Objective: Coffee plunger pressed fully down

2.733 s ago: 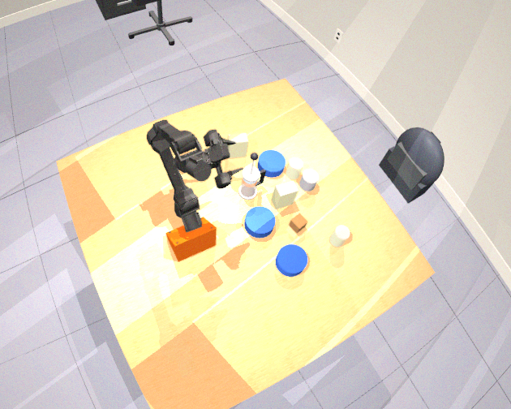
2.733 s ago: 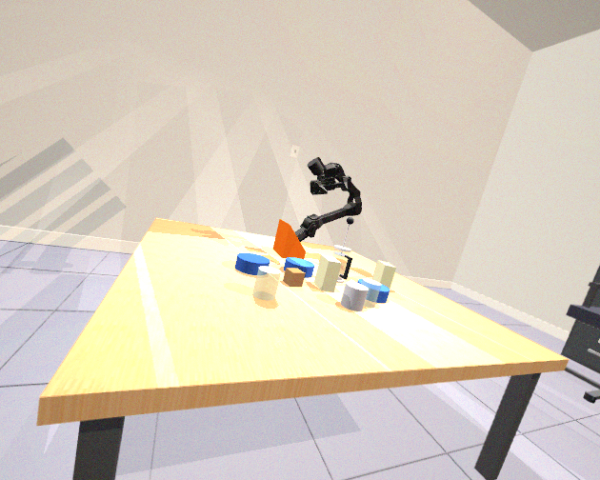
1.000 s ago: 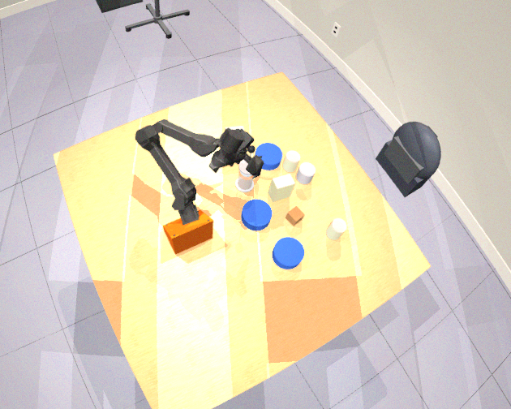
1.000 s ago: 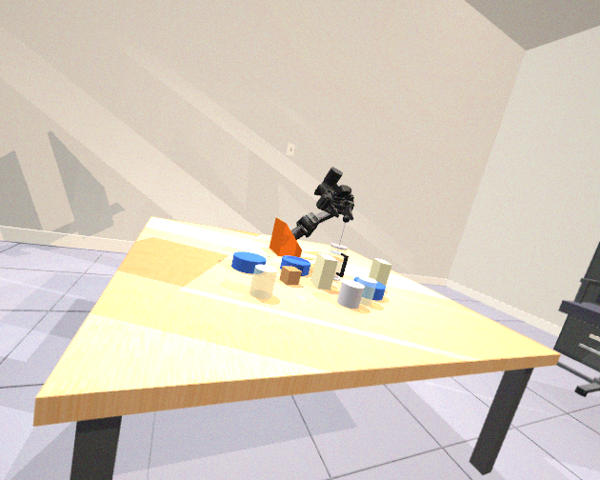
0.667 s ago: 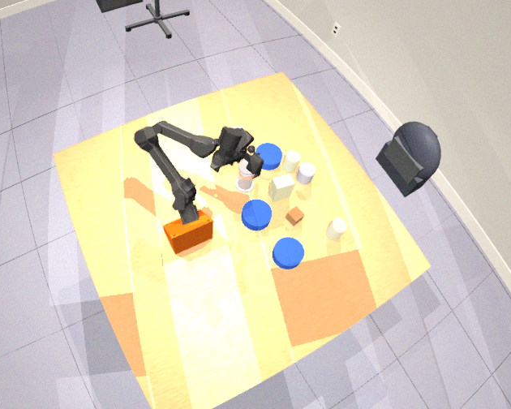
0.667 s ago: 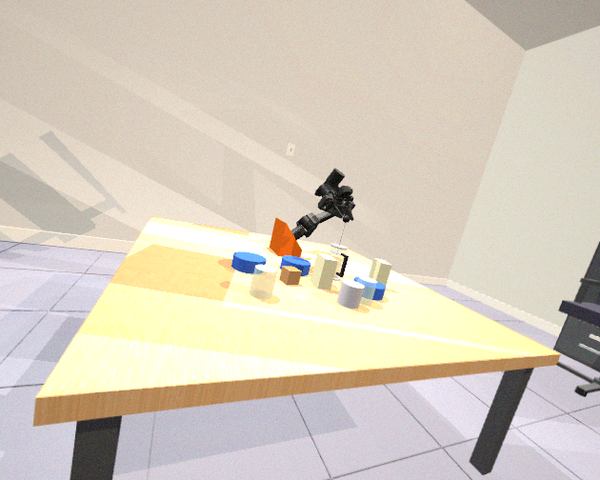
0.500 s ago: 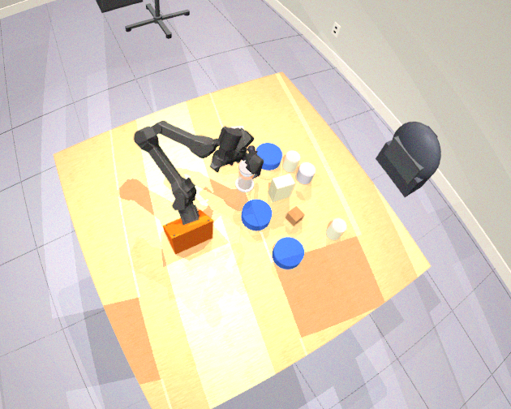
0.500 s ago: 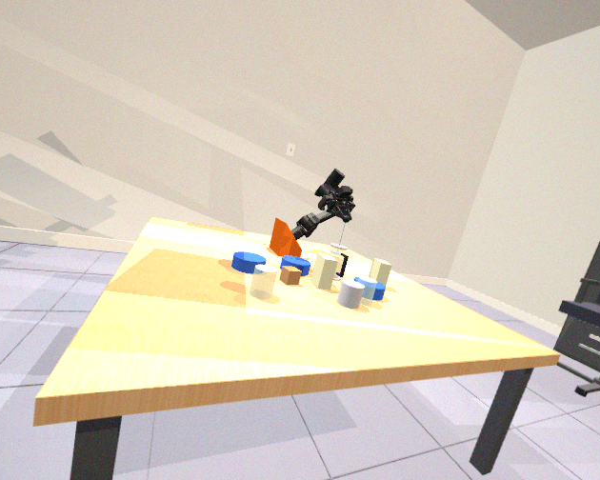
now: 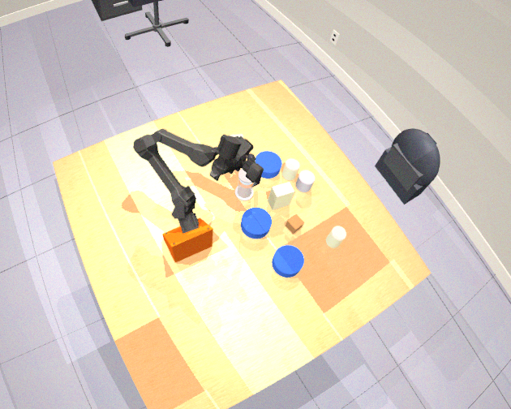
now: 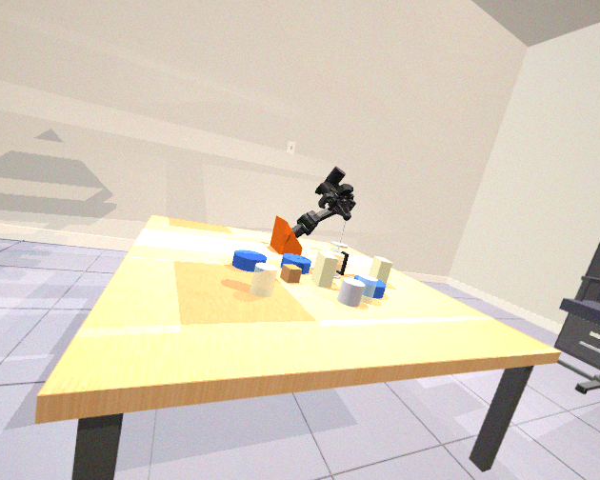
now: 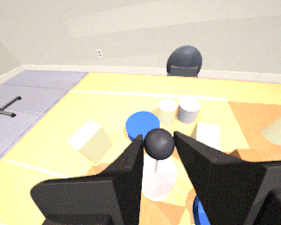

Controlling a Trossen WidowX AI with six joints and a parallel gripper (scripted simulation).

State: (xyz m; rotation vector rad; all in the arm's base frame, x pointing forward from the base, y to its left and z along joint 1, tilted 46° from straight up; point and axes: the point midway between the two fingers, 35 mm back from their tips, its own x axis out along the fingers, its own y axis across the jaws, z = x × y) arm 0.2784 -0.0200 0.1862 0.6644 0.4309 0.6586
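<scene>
The coffee press lies 1 cm ahead of my gripper tip and 13 cm below it. Round my gripper tip: grey cylinder (26 cm ahead, 5 cm to the right, 22 cm below); then small brown cube (13 cm ahead, 22 cm to the right, 23 cm below).
</scene>
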